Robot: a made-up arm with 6 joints.
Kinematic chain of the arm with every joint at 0, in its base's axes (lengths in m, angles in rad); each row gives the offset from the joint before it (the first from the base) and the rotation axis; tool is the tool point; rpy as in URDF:
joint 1: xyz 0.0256 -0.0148 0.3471 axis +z
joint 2: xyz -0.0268 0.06 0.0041 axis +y
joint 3: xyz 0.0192 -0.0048 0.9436 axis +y
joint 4: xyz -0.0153 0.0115 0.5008 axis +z
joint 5: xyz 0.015 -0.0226 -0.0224 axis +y
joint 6: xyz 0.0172 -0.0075 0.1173 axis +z
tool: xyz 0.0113 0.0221 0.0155 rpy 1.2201 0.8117 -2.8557
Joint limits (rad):
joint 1: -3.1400..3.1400
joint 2: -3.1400..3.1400
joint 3: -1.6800..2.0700
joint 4: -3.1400..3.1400
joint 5: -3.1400..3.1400
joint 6: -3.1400..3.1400
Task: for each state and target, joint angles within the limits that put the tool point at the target. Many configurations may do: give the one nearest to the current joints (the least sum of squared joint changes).
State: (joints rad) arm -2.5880 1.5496 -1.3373 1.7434 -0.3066 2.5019
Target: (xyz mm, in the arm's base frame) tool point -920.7 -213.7 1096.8
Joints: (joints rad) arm -2.9742 1.3948 -1.3447 1.7250 -0.3472 2.4970
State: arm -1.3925 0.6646 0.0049 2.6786 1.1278 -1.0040
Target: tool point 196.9 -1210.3 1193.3
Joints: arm -1.5581 0.9818 0.1757 2.6814 0.9080 -1.0010
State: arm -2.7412 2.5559 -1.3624 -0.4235 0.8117 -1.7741
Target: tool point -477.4 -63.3 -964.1
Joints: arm -2.9970 2.9887 -0.8332 -0.3741 0.7655 -1.7734
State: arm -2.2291 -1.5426 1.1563 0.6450 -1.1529 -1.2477
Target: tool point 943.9 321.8 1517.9
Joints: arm -2.7824 -0.8763 0.5500 0.5387 -0.8762 -1.2077
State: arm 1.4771 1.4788 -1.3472 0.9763 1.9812 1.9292
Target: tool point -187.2 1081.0 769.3
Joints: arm 1.6117 1.5323 -1.2918 0.9771 1.9678 1.9303
